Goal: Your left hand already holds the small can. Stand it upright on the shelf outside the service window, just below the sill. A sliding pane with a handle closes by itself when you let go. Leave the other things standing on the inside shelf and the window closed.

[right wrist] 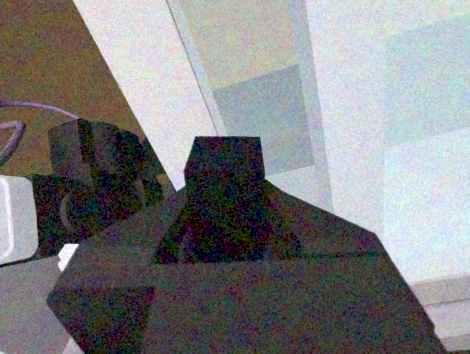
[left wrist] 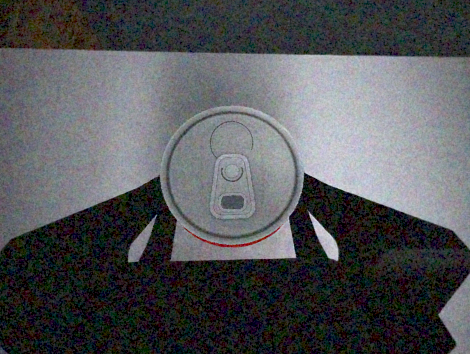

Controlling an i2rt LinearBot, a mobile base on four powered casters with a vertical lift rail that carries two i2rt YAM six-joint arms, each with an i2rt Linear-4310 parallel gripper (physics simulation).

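Frame: origin at the left arm's base, x ahead, y left, z up, level; centimetres.
Seen in the pictures: left gripper, fingertip midpoint: (left wrist: 232, 179); right gripper, fingertip midpoint: (right wrist: 228, 185).
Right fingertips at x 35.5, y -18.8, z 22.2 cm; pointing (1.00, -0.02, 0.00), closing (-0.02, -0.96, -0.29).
Observation:
A point is followed by its place in that frame.
The small can (left wrist: 231, 137) @(x 61.0, y -3.1, z 6.9 cm) is seen lid-on, its silver top and tab facing the camera, with a thin red rim of its side showing. My left gripper (left wrist: 232, 179) @(x 60.2, y -3.1, z 3.5 cm) is shut on it, one finger on each side. A pale grey shelf surface (left wrist: 75, 125) @(x 66.2, y 8.0, z -1.9 cm) lies below the can; the can's base is hidden, so contact cannot be told. My right gripper (right wrist: 228, 185) @(x 35.5, y -18.8, z 22.2 cm) is shut on the pane's handle (right wrist: 68, 255) @(x 33.5, y -10.3, z 22.2 cm); one white end shows at the left and the gripped part is hidden. The pane's white edge frame (right wrist: 135, 75) @(x 35.9, y -16.8, z 28.4 cm) runs diagonally past the fingertips.
In the right wrist view, part of the dark left arm (right wrist: 100, 155) @(x 48.7, y -4.9, z 21.3 cm) with a purple cable (right wrist: 42, 105) is at the left, beside the pane's edge frame. A white upright (right wrist: 345, 125) and pale ledges (right wrist: 445, 290) @(x 34.8, y -31.1, z 8.2 cm) are at the right. A dark area lies beyond the shelf's far edge.

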